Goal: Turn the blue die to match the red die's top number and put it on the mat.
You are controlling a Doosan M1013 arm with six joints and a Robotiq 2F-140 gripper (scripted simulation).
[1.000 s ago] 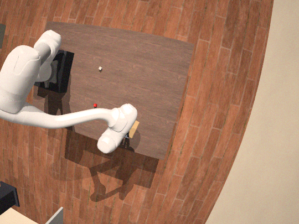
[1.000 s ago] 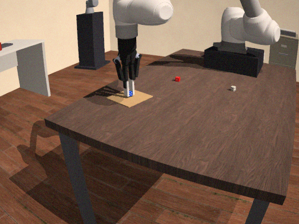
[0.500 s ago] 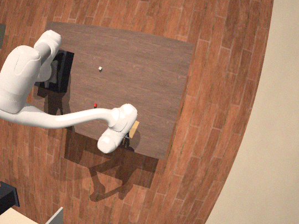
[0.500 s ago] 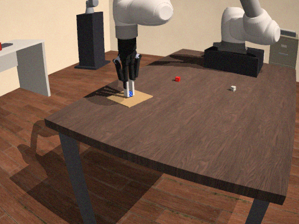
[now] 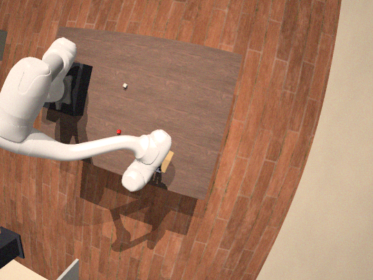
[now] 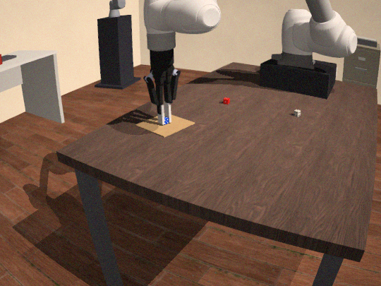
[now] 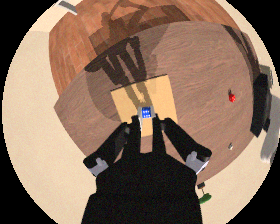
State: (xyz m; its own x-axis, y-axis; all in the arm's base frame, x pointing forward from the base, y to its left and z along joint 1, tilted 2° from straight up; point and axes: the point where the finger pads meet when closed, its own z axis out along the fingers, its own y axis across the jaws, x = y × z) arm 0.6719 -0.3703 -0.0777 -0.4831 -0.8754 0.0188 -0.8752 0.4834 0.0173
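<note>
The blue die lies 30 mm below my hand. From my hand the other things lie so: white die 410 mm to the left, 250 mm behind, 30 mm below; tan mat 40 mm below; red die 270 mm behind, 130 mm to the left, 30 mm below.
</note>
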